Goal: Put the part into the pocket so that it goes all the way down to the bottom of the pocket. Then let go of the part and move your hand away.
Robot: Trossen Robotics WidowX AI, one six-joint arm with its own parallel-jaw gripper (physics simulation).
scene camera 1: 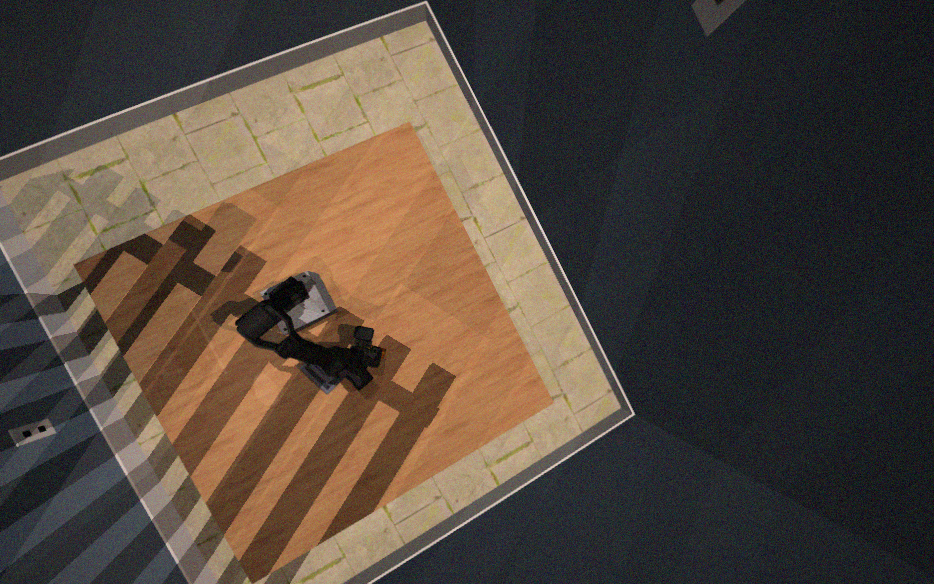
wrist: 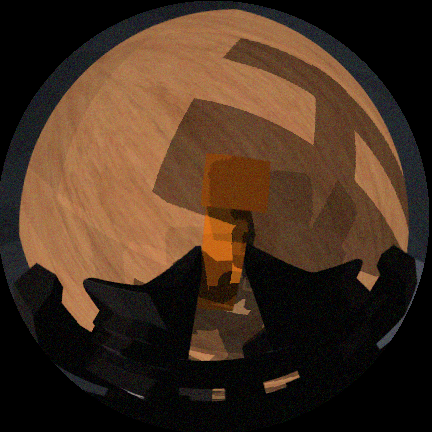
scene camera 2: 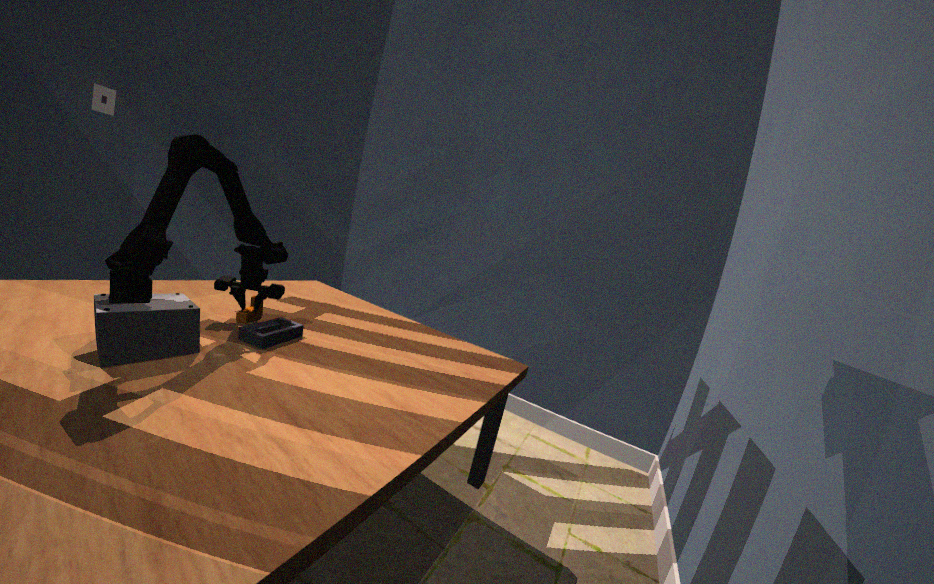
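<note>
The orange part [scene camera 1: 382, 353] [scene camera 2: 244, 317] [wrist: 237, 185] is long, with a wide block at its far end in the wrist view. My gripper [scene camera 2: 249, 310] [wrist: 221, 249] points down, and its two dark fingers are shut on the part's narrower middle. The part is at table height or very close to it; whether it touches the table is hard to tell. The dark grey block with the pocket [scene camera 1: 326, 387] [scene camera 2: 272, 338] sits on the table beside the part, apart from the gripper. Its pocket shows as an opening in its top in scene camera 2. The arm hides much of this block in scene camera 1.
The grey box [scene camera 1: 318, 303] [scene camera 2: 148, 331] under the arm's base stands near the pocket block. The wooden table [scene camera 1: 385, 227] [scene camera 2: 330, 440] [wrist: 115, 150] carries broad dark shadow bands. Its right edge shows in scene camera 2, with the tiled floor below.
</note>
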